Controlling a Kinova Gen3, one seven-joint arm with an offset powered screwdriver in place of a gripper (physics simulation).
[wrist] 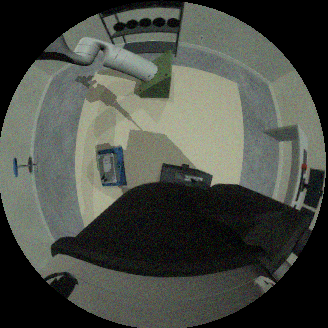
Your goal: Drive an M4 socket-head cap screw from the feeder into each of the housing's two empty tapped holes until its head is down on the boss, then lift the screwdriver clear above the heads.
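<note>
The grey housing sits in a blue fixture left of centre in the wrist view. Its tapped holes and any screw heads are too small and blurred to tell. The dark feeder stands near the middle, with a pale label-like patch on top; its lower edge is hidden. The black body of my screwdriver fills the lower part of the view. Its bit tip does not show, so whether it carries a screw cannot be told.
A green wedge-shaped block stands at the top, with the white arm reaching over it. A dark shelf rack with round black items stands behind. A grey panelled unit is at the right. A blue disc on a stem is at the far left.
</note>
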